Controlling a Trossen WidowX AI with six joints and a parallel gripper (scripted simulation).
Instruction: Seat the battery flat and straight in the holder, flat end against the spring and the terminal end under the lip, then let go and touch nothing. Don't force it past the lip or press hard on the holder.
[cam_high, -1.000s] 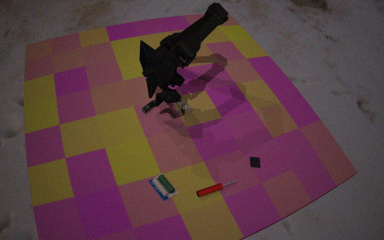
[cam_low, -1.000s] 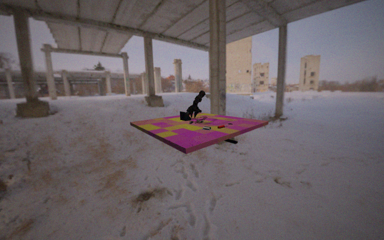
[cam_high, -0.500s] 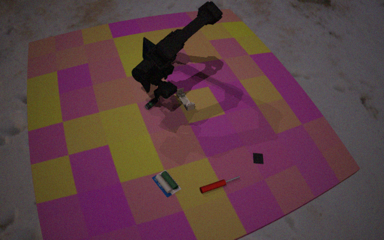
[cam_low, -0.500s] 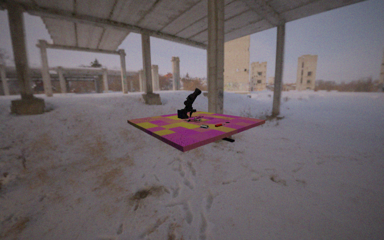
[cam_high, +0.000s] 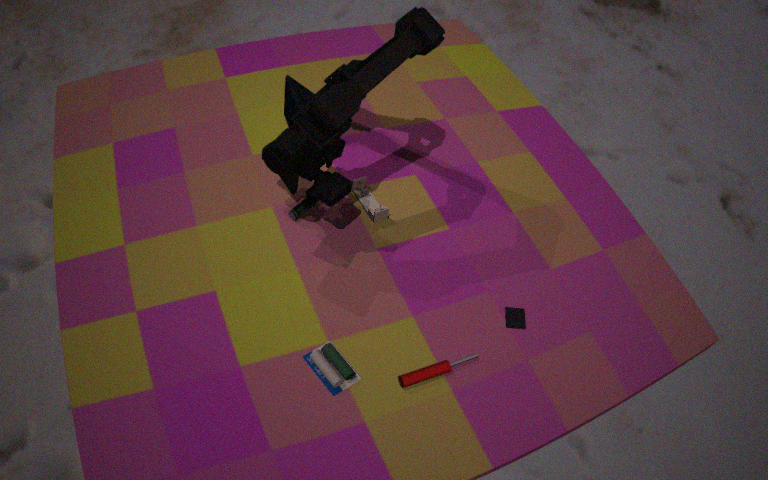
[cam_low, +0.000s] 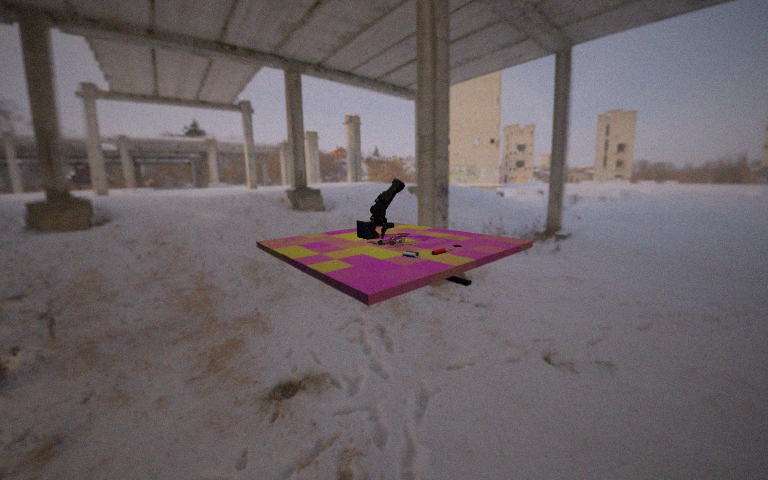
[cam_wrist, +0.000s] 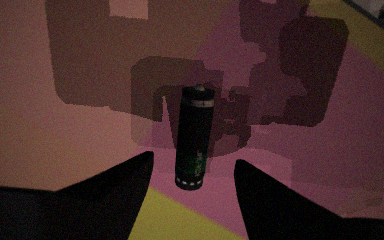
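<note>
My gripper tip is now 2 cm above the battery. Round my gripper tip: red-handled screwdriver: 40 cm ahead, 14 cm to the left, 2 cm below; small black square: 34 cm ahead, 32 cm to the left, 3 cm below.
</note>
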